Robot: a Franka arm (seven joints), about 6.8 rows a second.
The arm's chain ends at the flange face. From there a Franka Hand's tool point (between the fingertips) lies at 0.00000 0.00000 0.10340 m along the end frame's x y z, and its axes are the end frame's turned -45 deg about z.
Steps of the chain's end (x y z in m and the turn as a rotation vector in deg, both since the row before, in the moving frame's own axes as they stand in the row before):
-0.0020, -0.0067, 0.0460, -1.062, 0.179, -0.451
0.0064, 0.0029, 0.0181, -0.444, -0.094, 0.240
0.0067, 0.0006, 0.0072, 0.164, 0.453, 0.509
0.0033, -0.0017, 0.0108, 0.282, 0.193, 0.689
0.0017, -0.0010, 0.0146, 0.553, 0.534, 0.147
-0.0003, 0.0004, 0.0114, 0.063, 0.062, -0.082
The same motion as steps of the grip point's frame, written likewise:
0.0022, -0.0046, 0.0460, -0.878, -0.624, -0.451
0.0018, 0.0070, 0.0181, -0.247, -0.380, 0.240
0.0051, 0.0055, 0.0072, -0.204, 0.436, 0.509
0.0041, 0.0010, 0.0108, 0.063, 0.336, 0.689
0.0033, 0.0005, 0.0146, 0.013, 0.769, 0.147
-0.0003, 0.0001, 0.0114, 0.001, 0.088, -0.082

